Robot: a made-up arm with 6 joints.
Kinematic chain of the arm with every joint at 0, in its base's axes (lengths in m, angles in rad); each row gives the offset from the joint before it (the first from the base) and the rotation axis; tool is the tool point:
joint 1: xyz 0 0 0.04 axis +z
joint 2: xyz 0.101 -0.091 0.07 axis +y
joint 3: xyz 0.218 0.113 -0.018 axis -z
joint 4: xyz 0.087 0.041 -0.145 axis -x
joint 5: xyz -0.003 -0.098 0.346 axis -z
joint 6: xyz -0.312 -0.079 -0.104 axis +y
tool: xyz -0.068 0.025 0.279
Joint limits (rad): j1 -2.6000..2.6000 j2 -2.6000..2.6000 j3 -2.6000..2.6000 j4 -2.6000..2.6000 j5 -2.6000..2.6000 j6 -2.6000..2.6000
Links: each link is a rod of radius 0.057 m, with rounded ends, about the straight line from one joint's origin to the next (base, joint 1, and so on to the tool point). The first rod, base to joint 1, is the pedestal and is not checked.
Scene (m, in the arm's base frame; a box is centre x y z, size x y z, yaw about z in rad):
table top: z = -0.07
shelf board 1: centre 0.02 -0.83 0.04 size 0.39 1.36 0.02 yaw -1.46
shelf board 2: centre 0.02 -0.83 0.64 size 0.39 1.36 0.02 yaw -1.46
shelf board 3: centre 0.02 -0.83 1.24 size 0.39 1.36 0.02 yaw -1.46
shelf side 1: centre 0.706 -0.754 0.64 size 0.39 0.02 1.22 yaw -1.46
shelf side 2: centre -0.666 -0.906 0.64 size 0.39 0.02 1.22 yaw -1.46
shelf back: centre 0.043 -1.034 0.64 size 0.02 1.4 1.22 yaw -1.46
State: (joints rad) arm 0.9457 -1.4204 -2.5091 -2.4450 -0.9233 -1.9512
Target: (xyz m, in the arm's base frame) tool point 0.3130 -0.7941 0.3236
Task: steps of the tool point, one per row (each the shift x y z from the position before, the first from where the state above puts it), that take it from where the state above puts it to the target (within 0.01 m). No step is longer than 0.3 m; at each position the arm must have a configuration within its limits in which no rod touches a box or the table.
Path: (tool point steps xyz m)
1: -0.0163 -0.2787 0.0795
2: -0.1174 -0.2285 0.0529
3: -0.1763 -0.1445 0.0295
4: -0.1874 -0.0538 0.0119
5: 0.0090 -0.1057 0.0225
6: 0.0129 -0.1017 0.0129
7: 0.0136 -0.0973 -0.0055
8: 0.0085 -0.0910 -0.0299

